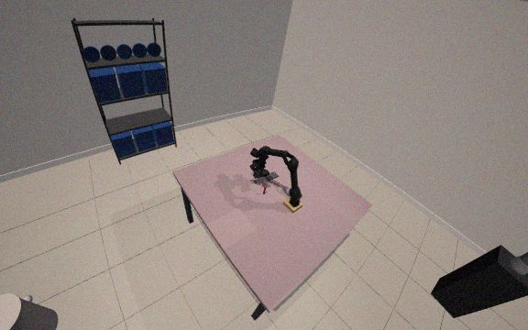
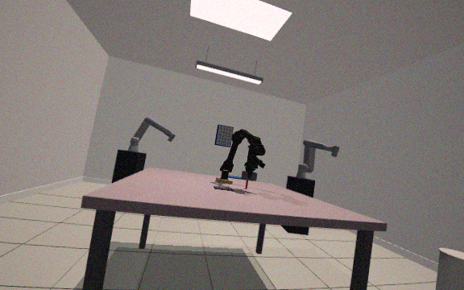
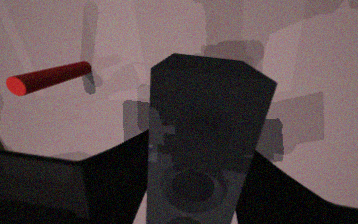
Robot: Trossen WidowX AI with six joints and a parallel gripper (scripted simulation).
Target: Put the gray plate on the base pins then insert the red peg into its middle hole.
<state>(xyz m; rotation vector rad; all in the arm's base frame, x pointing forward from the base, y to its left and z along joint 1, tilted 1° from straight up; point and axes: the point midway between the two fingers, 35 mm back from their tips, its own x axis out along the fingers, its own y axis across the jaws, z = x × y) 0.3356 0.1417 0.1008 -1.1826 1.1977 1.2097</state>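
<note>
My gripper tip is now 130 mm past the red peg, 10 mm to the right of it and 50 mm above it. Round my gripper tip: gray plate: 30 mm above.
</note>
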